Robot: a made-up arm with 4 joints. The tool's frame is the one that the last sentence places.
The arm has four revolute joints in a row. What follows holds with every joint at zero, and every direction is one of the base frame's.
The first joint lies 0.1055 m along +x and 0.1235 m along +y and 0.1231 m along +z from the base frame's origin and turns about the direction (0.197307, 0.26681, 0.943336).
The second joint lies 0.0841 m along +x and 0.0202 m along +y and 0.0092 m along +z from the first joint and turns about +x.
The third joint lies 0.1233 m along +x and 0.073 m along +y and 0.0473 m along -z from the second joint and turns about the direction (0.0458, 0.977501, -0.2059).
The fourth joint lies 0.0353 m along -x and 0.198 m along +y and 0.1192 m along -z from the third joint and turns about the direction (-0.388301, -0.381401, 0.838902).
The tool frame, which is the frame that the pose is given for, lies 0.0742 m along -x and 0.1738 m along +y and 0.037 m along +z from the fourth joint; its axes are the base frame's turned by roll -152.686, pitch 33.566 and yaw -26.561 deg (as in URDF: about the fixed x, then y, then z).
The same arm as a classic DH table. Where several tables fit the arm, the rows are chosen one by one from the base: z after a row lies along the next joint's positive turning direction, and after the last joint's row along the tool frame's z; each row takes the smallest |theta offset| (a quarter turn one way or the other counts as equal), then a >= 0, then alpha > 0; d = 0 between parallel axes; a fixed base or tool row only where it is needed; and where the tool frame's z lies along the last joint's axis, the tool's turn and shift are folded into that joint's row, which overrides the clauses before.
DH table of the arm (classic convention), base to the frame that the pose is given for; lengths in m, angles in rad. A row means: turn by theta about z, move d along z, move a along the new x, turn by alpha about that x. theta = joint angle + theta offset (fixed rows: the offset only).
base (fixed): a 0.0114  alpha -0.3383  d -0.3375  theta offset -0.6368
joint 1: a -0.0169  alpha -1.3722  d 0.5029  theta offset -0.9617
joint 2: a -0.0312  alpha 1.525  d 0.2008  theta offset -1.5028
joint 3: a -0.074  alpha 2.1692  d 0.2648  theta offset 1.1161
joint 4: a 0.1227  alpha -2.4503  d 0.1144  theta offset 0.9092
tool (fixed): a 0  alpha 0  d 0.2326  theta offset 1.8595

